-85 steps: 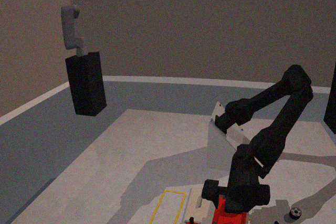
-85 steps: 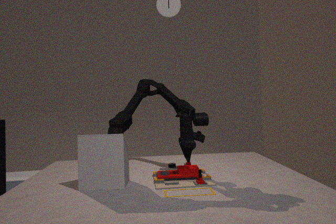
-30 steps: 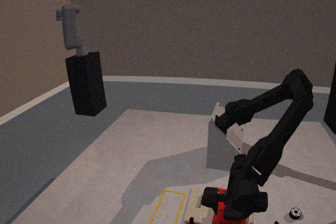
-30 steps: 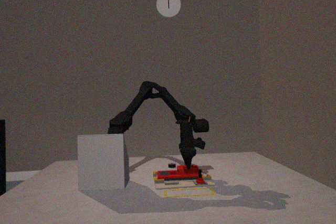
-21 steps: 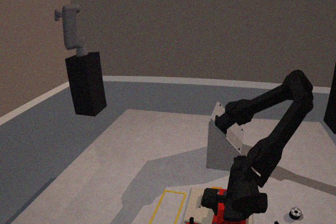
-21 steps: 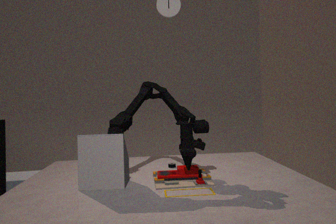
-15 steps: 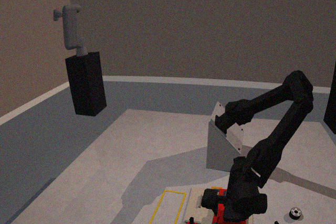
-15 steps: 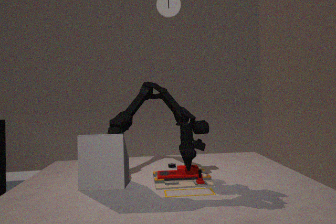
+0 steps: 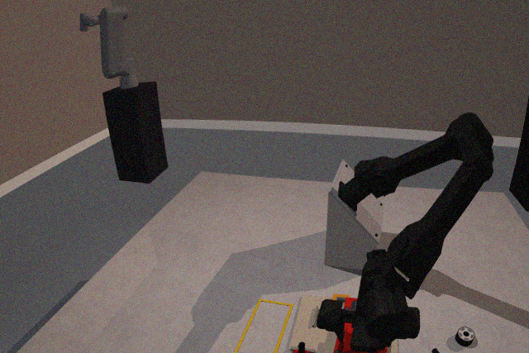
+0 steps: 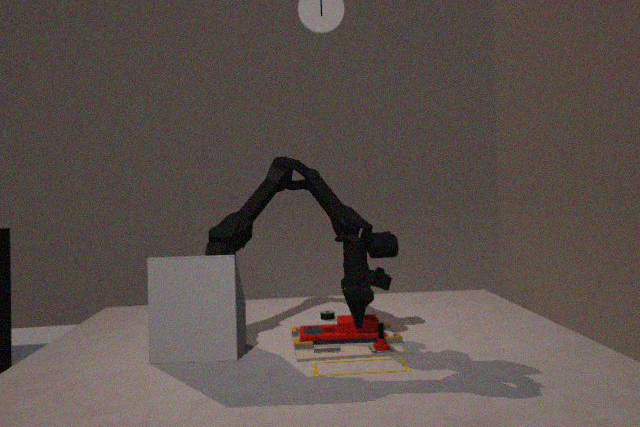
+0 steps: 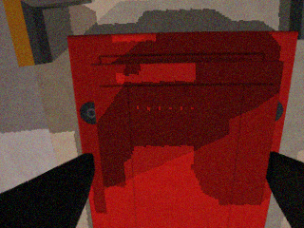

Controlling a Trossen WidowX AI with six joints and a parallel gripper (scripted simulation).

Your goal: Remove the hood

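Right now the red hood is right at my gripper tip. The rest, counted from my gripper tip: black wheel 23 cm to the left, 5 cm behind, 3 cm below.
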